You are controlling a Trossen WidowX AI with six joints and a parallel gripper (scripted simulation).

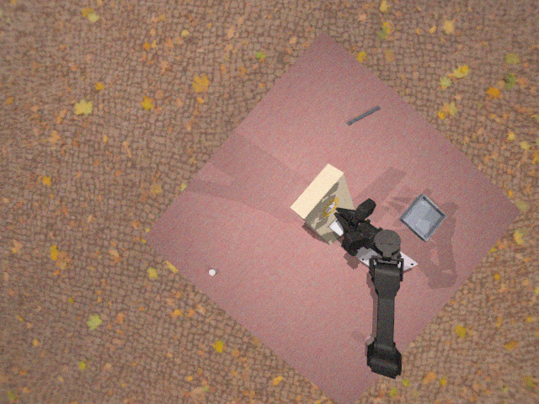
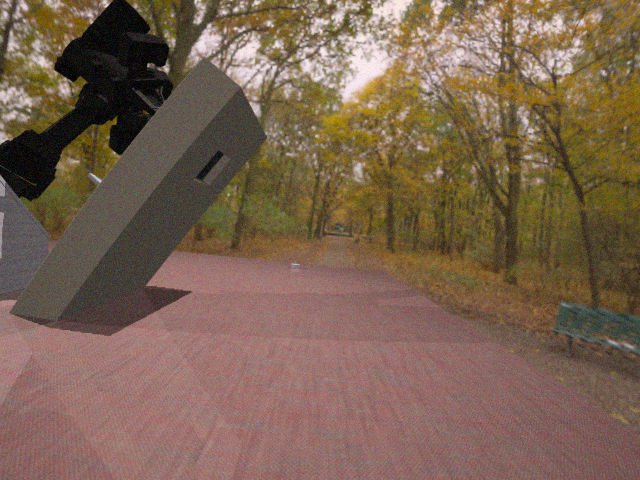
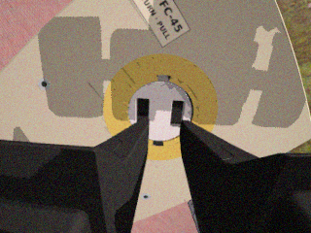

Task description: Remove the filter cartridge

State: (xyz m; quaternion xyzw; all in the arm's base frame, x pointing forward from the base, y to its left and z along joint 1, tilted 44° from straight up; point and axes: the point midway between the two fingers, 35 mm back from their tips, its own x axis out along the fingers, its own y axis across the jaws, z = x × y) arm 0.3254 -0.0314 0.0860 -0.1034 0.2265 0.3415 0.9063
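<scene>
My gripper tip is now 30 mm short of the white round filter cartridge and 20 mm above it. Also, from my gripper tip: small white peg: 560 mm to the left, 260 mm below, 100 mm ahead; then grey tray: 360 mm behind, 330 mm to the right, 260 mm below; then service panel: 100 mm below, 20 mm behind.
</scene>
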